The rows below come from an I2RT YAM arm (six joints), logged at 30 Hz.
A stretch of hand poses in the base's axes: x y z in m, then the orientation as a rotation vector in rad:
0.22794, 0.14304, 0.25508, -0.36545, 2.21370, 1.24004
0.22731, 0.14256, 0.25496, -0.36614, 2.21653, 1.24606
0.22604, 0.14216, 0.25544, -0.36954, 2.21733, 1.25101
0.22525, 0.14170, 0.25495, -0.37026, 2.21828, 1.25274
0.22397, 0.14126, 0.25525, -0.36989, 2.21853, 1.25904
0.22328, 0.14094, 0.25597, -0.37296, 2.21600, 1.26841
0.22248, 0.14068, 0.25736, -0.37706, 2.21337, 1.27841
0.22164, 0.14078, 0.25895, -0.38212, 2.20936, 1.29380
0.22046, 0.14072, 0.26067, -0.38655, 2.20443, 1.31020
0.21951, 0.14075, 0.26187, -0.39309, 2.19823, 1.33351
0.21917, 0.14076, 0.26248, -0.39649, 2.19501, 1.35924
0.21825, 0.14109, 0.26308, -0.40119, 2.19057, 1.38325
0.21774, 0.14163, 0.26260, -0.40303, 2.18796, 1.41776
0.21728, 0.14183, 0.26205, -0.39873, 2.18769, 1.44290
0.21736, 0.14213, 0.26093, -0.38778, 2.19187, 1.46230
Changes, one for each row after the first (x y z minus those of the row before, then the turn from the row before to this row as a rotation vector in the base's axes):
-0.00063, -0.00048, -0.00012, 0.00198, 0.00469, 0.00350
-0.00127, -0.00040, 0.00048, 0.00166, 0.00193, 0.00443
-0.00079, -0.00046, -0.00049, 0.00039, 0.00133, 0.00139
-0.00128, -0.00044, 0.00030, 0.00351, 0.00303, 0.00231
-0.00069, -0.00032, 0.00072, 0.00569, 0.00132, 0.00520
-0.00080, -0.00026, 0.00139, 0.00584, 0.00128, 0.00613
-0.00084, 0.00010, 0.00159, 0.00923, 0.00238, 0.00862
-0.00118, -0.00006, 0.00172, 0.01031, 0.00235, 0.00842
-0.00095, 0.00003, 0.00120, 0.01415, 0.00404, 0.01237
-0.00034, 0.00001, 0.00061, 0.01465, 0.00842, 0.01204
-0.00092, 0.00033, 0.00060, 0.01392, 0.00649, 0.01194
-0.00051, 0.00054, -0.00048, 0.01904, 0.01374, 0.01495
-0.00046, 0.00020, -0.00055, 0.01408, 0.01294, 0.00768
0.00008, 0.00030, -0.00112, 0.01012, 0.01546, 0.00216

